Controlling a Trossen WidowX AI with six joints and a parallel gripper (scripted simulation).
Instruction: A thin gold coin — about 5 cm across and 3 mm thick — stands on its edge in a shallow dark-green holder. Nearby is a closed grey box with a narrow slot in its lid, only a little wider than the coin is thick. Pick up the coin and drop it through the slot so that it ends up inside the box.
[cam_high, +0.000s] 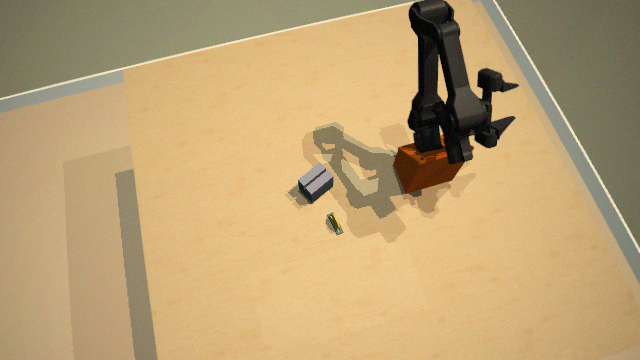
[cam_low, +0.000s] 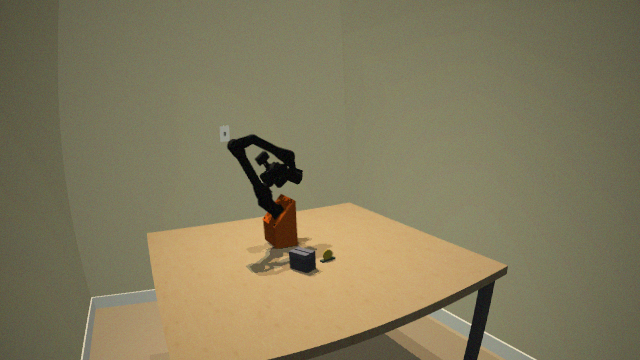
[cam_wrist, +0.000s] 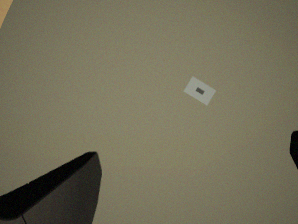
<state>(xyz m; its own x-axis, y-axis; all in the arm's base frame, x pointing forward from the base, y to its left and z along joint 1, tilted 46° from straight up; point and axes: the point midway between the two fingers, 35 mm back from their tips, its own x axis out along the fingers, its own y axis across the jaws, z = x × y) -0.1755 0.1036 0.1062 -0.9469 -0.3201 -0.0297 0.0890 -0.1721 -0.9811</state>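
My gripper tip is now 460 mm short of the gold coin, 300 mm above it and 140 mm to the right of it.
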